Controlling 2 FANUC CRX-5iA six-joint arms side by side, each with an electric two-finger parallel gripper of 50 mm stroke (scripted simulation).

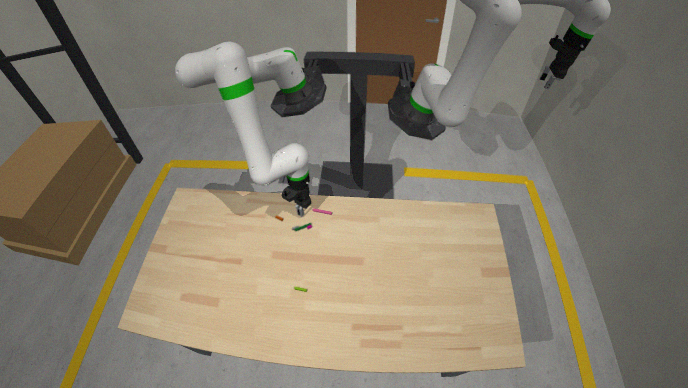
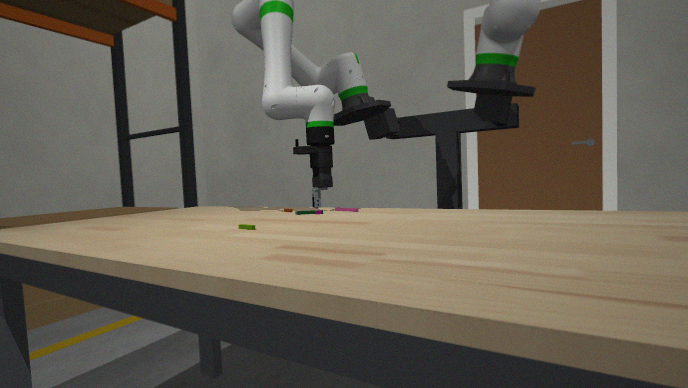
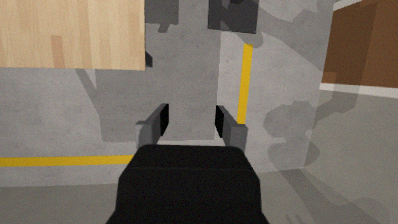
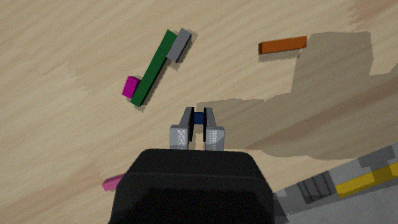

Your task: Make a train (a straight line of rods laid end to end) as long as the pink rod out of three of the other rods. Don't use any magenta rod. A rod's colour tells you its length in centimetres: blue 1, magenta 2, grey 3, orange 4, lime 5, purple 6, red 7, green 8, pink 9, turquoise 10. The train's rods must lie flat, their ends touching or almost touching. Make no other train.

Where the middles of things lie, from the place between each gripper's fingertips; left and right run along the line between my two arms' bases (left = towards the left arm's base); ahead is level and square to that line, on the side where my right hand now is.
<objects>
Now: right hand [image 2: 316,207] 60 mm short of the green rod [image 4: 159,59], 30 mm to the right of it and 30 mm above it.
My left gripper is now 920 mm to the left of the green rod, 650 mm above it and 540 mm short of it.
</objects>
